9 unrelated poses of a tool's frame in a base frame.
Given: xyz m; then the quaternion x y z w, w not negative.
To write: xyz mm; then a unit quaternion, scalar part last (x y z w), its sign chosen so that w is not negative. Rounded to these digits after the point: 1 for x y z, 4 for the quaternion.
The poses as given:
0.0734 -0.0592 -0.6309 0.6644 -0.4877 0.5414 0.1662
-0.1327 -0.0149 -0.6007 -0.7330 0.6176 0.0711 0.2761
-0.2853 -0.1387 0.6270 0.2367 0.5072 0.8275 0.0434
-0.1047 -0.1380 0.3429 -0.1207 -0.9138 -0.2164 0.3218
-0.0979 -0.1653 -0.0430 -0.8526 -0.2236 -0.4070 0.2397
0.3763 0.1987 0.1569 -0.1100 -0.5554 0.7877 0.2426
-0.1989 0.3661 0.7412 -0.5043 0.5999 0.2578 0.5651
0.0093 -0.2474 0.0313 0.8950 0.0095 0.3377 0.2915
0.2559 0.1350 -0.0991 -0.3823 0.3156 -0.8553 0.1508
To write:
73.4 -59.2 -630.9 0.6644 -0.4877 0.5414 0.1662
-132.7 -14.9 -600.7 -0.7330 0.6176 0.0711 0.2761
-285.3 -138.7 627.0 0.2367 0.5072 0.8275 0.0434
-104.7 -138.0 342.9 -0.1207 -0.9138 -0.2164 0.3218
-97.9 -165.3 -43.0 -0.8526 -0.2236 -0.4070 0.2397
376.3 198.7 156.9 -0.1100 -0.5554 0.7877 0.2426
-198.9 366.1 741.2 -0.5043 0.5999 0.2578 0.5651
9.3 -247.4 31.3 0.8950 0.0095 0.3377 0.2915
255.9 135.0 -99.1 -0.3823 0.3156 -0.8553 0.1508

